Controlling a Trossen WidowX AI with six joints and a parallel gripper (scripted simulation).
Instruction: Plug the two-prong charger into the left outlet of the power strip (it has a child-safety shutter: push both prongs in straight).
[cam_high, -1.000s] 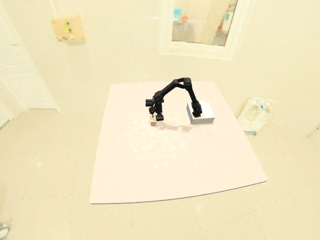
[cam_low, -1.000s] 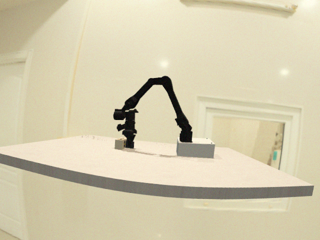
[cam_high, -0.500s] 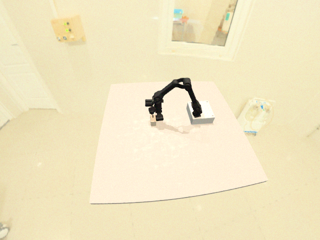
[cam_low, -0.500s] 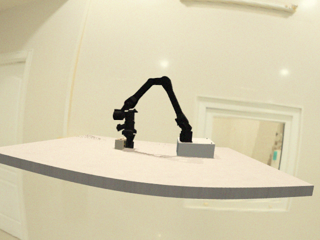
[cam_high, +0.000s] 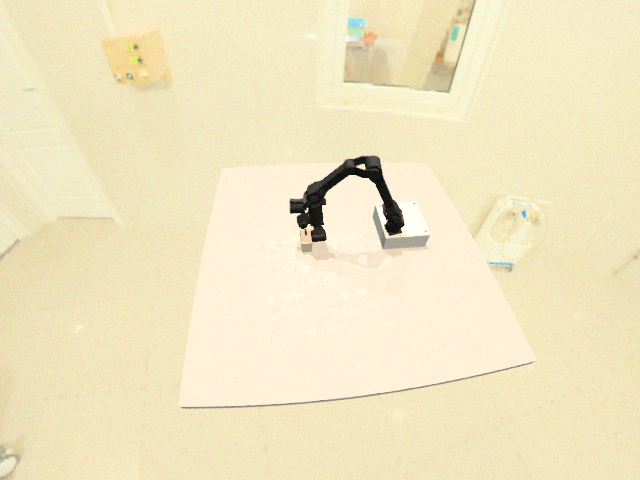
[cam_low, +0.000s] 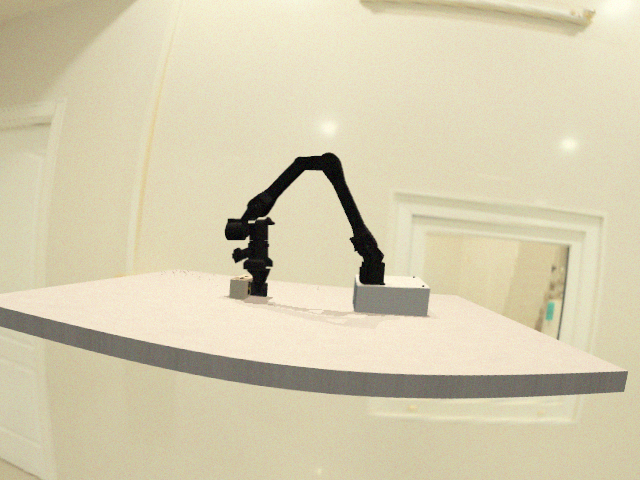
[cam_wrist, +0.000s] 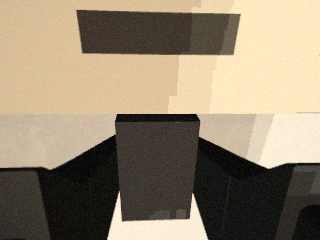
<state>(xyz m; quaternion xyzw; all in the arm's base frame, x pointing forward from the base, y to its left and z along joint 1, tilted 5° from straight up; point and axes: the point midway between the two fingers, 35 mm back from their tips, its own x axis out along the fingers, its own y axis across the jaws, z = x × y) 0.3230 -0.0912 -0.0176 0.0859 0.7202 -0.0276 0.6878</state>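
Right now the dark grey charger is 20 mm ahead of my gripper tip and 10 mm above it.
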